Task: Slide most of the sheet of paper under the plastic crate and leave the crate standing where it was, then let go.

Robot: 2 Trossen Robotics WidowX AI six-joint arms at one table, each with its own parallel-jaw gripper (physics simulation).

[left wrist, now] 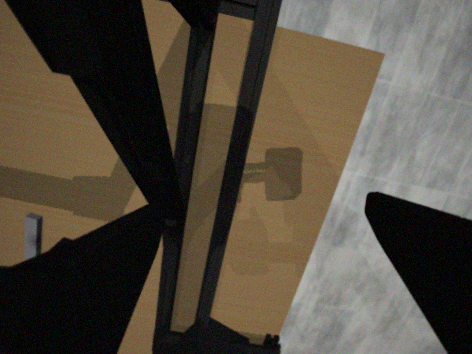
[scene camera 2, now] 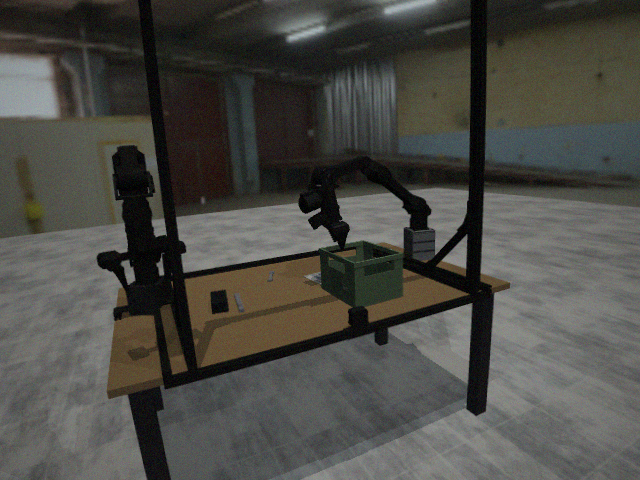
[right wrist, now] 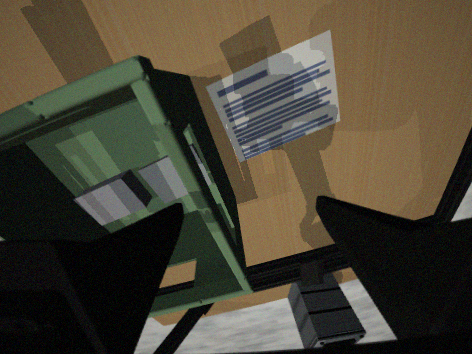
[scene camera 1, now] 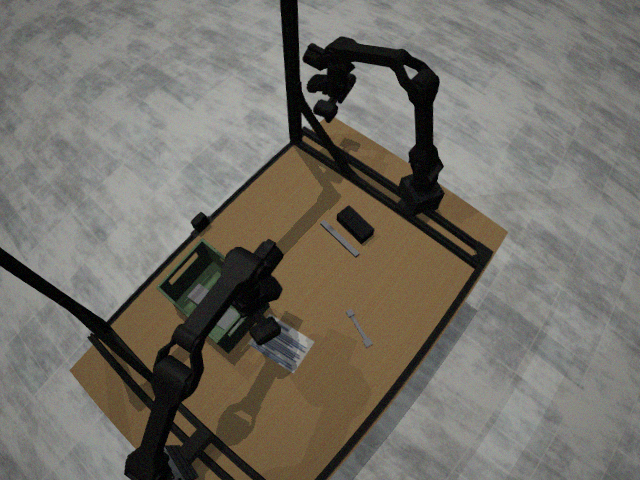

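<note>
The paper sheet [scene camera 1: 297, 348] [scene camera 2: 313, 277] [right wrist: 280, 100], white with blue lines, lies flat on the table beside the green crate [scene camera 1: 216, 334] [scene camera 2: 379, 284] [right wrist: 85, 85]. In the right wrist view a narrow strip of table separates its near edge from the crate wall. The crate stands upright, with grey blocks inside. My right gripper [scene camera 1: 262, 316] [scene camera 2: 341, 246] [right wrist: 249, 206] is open and empty, above the table by the crate's paper-side wall. My left gripper [scene camera 1: 323, 98] [scene camera 2: 146, 286] [left wrist: 263, 207] is open and empty, high over the far table end, away from both.
A black block [scene camera 1: 355, 224] [scene camera 2: 219, 301] and a grey bar [scene camera 1: 339, 238] [scene camera 2: 239, 302] [left wrist: 33, 235] lie toward the left arm's side. A grey spanner-shaped piece [scene camera 1: 359, 328] [scene camera 2: 270, 276] lies beyond the paper. Black frame rails and posts border the table.
</note>
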